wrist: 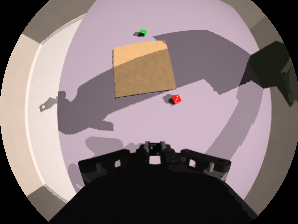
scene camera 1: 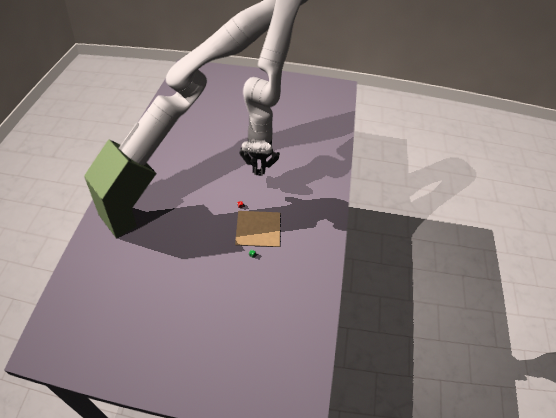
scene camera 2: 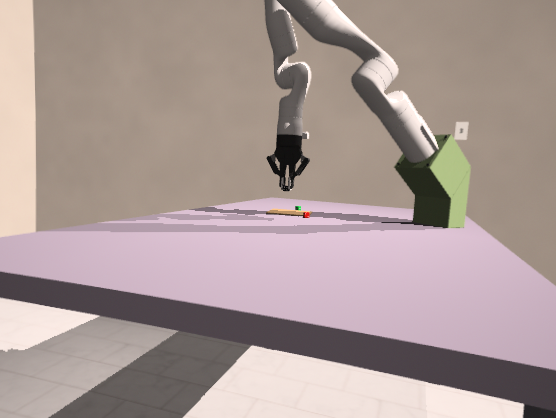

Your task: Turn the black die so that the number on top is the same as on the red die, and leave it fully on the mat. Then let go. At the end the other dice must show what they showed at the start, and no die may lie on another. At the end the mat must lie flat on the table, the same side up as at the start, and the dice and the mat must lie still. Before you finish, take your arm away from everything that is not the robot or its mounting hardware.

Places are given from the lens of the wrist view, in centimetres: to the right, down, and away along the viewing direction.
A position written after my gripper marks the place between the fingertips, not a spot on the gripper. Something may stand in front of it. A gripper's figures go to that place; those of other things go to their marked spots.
my gripper (wrist: 154, 147): 1, 5, 16
tan mat (wrist: 145, 67): -1, -10, 24
